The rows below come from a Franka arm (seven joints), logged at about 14 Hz.
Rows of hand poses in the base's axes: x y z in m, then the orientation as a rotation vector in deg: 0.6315 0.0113 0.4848 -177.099 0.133 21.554; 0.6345 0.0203 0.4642 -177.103 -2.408 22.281; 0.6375 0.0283 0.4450 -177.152 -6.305 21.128; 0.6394 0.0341 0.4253 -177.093 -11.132 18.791; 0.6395 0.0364 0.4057 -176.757 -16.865 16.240; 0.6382 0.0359 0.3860 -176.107 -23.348 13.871; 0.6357 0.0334 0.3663 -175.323 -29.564 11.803; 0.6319 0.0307 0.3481 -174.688 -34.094 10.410; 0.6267 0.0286 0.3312 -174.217 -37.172 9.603; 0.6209 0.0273 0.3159 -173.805 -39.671 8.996; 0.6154 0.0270 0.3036 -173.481 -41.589 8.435
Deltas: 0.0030 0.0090 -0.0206 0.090 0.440 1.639; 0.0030 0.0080 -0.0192 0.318 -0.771 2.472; 0.0019 0.0058 -0.0197 0.503 -1.522 3.048; 0.0001 0.0023 -0.0196 0.625 -1.646 3.634; -0.0013 -0.0005 -0.0197 0.640 -1.524 4.140; -0.0025 -0.0025 -0.0197 0.493 -1.338 3.996; -0.0038 -0.0027 -0.0182 0.252 -0.916 2.924; -0.0052 -0.0021 -0.0169 0.113 -0.540 1.993; -0.0058 -0.0013 -0.0153 0.070 -0.410 1.622; -0.0055 -0.0003 -0.0123 0.054 -0.377 1.244
